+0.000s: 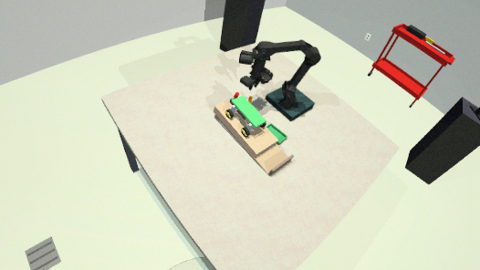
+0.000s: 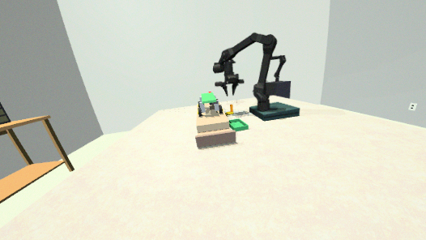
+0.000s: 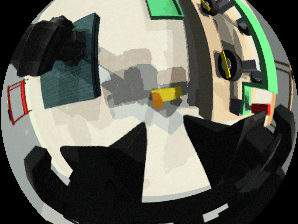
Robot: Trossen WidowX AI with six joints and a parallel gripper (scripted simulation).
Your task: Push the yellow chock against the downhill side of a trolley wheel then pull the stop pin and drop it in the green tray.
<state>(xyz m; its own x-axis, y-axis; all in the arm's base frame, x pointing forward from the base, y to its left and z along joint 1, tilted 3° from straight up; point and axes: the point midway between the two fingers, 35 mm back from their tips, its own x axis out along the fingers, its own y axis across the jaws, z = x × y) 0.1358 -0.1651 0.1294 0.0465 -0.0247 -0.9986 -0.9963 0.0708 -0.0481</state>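
Now: gripper tip 10 cm above the yellow chock and 2 cm short of it. Also, from my gripper tip: red-headed stop pin: 14 cm ahead, 1 cm to the right, 1 cm above; green tray: 23 cm to the left, 13 cm below, 8 cm ahead; green-topped trolley: 18 cm ahead, 10 cm to the left, 1 cm below.
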